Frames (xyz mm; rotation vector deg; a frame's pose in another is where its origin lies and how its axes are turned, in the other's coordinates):
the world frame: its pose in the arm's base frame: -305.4 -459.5 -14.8 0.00 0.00 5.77
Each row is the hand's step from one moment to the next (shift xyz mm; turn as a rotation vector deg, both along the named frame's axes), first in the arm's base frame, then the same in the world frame.
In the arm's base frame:
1: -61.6 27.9 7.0 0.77 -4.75 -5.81
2: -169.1 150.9 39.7 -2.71 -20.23 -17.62
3: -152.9 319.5 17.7 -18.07 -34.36 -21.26
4: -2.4 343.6 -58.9 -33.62 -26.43 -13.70
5: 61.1 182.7 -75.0 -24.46 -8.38 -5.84
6: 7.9 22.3 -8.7 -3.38 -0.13 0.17
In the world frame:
1: -58.5 34.0 7.0 0.29 -4.80 -5.81
2: -153.1 167.1 39.7 -4.73 -19.86 -17.62
3: -120.0 333.3 17.7 -21.43 -32.37 -21.26
4: 32.2 342.1 -58.9 -36.11 -22.92 -13.70
5: 79.2 175.6 -75.0 -25.18 -5.88 -5.84
6: 10.1 21.4 -8.7 -3.38 0.21 0.17

